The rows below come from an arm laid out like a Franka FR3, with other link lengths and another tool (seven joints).
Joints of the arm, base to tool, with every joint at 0 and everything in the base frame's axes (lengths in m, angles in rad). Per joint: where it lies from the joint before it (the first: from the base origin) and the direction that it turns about. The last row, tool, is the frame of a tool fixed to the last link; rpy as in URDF.
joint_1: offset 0 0 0.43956 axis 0 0 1
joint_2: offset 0 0 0 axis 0 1 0
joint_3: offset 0 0 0.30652 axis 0 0 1
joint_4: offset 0.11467 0 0 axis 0 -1 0
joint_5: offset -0.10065 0 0.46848 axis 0 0 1
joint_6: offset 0 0 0 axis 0 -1 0
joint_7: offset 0.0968 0 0 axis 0 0 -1
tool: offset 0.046 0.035 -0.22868 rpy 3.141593 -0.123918 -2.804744
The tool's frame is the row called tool.
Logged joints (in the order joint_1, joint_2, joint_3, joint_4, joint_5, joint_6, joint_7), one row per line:
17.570 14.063 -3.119 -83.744 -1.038 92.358 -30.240
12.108 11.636 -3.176 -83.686 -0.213 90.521 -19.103
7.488 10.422 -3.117 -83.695 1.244 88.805 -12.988
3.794 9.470 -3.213 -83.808 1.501 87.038 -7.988
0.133 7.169 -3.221 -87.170 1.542 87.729 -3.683
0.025 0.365 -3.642 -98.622 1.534 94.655 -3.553
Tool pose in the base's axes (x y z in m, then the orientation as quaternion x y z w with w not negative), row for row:
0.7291 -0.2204 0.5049 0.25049 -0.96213 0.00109 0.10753
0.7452 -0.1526 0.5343 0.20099 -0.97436 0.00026 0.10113
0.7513 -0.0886 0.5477 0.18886 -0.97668 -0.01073 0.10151
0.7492 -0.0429 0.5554 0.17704 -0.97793 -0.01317 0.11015
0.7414 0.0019 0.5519 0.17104 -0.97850 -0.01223 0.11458
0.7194 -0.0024 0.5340 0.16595 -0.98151 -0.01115 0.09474
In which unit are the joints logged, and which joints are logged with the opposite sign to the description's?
The joints are logged in degrees. Opposite sign: joint_1.
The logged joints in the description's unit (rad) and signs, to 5 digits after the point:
-0.30665 0.24545 -0.05444 -1.46161 -0.01812 1.61195 -0.52779
-0.21132 0.20309 -0.05543 -1.46060 -0.00372 1.57989 -0.33341
-0.13069 0.18190 -0.05440 -1.46075 0.02171 1.54994 -0.22668
-0.06622 0.16528 -0.05608 -1.46273 0.02620 1.51910 -0.13942
-0.00232 0.12512 -0.05622 -1.52140 0.02691 1.53116 -0.06428
-0.00044 0.00637 -0.06356 -1.72128 0.02677 1.65204 -0.06201

